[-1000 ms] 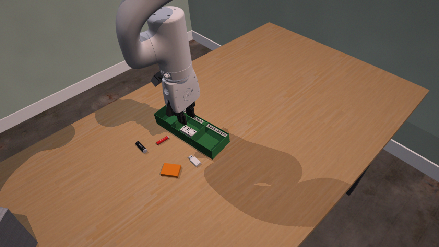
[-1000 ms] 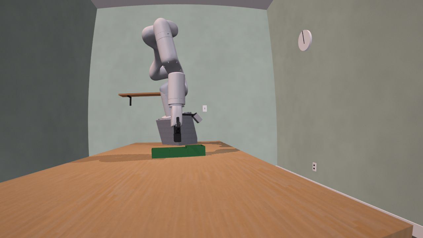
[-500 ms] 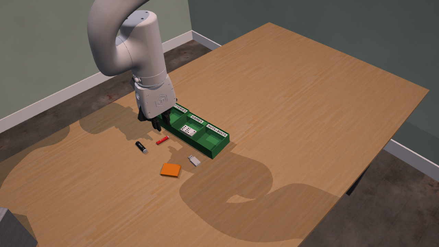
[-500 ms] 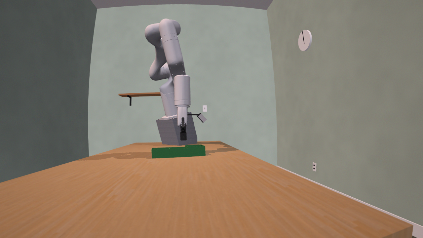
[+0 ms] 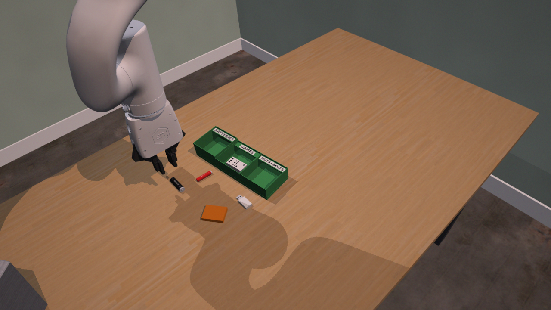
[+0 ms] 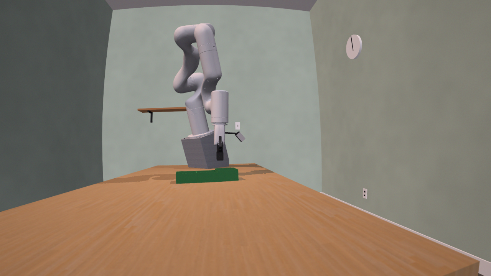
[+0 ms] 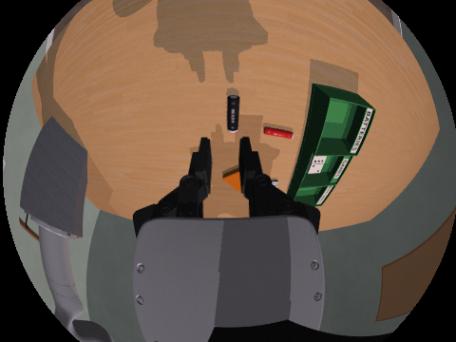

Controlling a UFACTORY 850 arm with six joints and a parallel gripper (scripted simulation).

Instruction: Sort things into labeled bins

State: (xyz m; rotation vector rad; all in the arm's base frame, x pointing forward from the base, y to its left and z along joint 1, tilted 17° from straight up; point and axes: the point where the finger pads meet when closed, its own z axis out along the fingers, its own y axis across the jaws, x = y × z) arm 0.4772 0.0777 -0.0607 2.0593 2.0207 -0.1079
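Right now my hand is 90 mm above the black battery. The rest, counted from my hand: orange flat block: 140 mm to the right, 90 mm below, 10 mm ahead; then red battery: 90 mm below, 70 mm ahead, 30 mm to the right; then green bin row: 160 mm ahead, 70 mm to the right, 70 mm below.
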